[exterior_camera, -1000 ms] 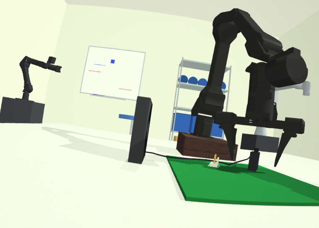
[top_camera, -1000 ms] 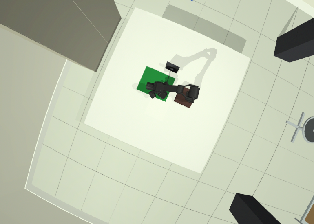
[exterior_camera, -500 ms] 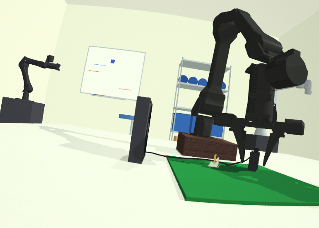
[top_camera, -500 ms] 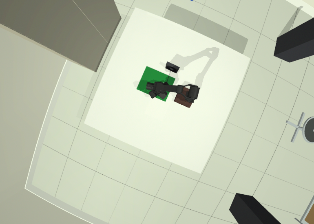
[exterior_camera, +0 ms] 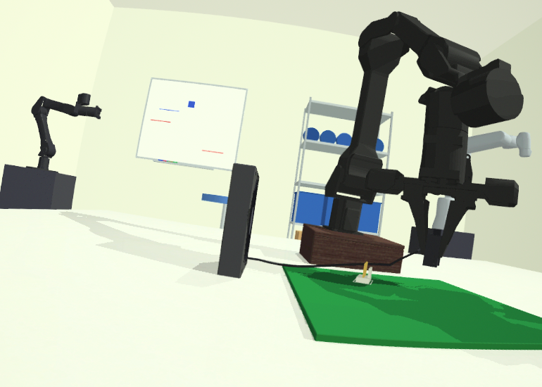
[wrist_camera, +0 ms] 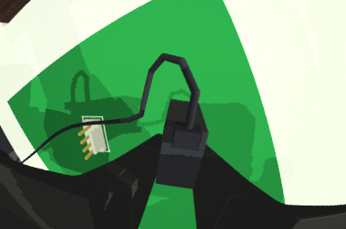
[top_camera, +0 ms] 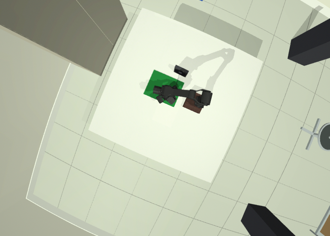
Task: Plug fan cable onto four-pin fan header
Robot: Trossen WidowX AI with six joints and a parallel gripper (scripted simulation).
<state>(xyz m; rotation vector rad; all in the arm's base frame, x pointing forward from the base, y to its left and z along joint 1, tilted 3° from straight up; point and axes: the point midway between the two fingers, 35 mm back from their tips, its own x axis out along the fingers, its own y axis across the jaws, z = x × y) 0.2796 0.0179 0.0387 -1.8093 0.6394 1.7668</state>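
The white four-pin fan header lies 30 mm behind my gripper tip, 80 mm to the right of it and 50 mm below it. Also, from my gripper tip: green board (50 mm ahead, 60 mm to the right, 60 mm below); black plug (10 mm behind, 10 mm to the left, 10 mm above); black fan (50 mm behind, 230 mm to the right, 10 mm above).
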